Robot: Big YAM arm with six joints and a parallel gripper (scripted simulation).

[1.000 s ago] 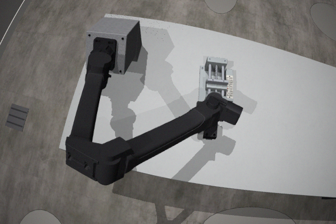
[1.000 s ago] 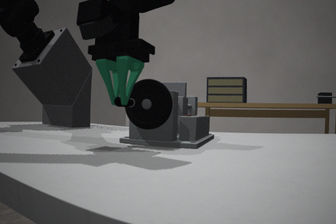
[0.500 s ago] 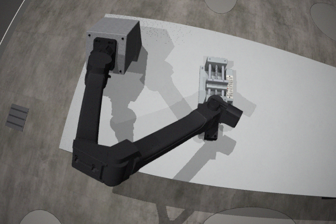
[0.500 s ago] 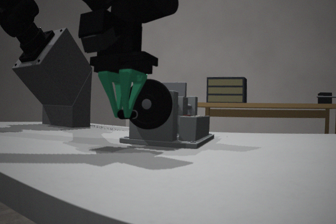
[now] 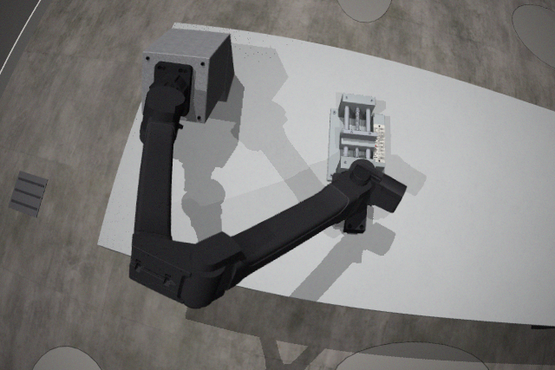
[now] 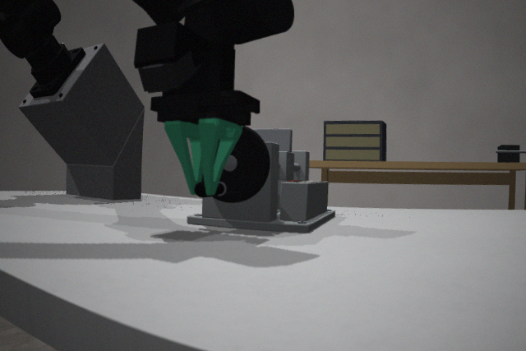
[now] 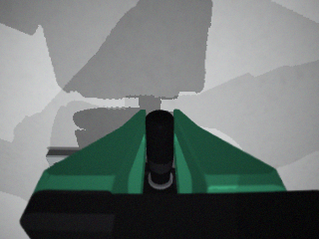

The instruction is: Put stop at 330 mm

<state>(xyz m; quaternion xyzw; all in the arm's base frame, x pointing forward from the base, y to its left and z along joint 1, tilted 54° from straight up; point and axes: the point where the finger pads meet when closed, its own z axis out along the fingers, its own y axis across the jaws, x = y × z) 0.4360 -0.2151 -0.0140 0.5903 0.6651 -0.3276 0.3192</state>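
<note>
Right now my hand is 1 cm short of the grey stop, 15 cm to the right of it and 4 cm below it. Also, from my hand: black handwheel 3 cm to the left; black crank handle 2 cm to the left.
</note>
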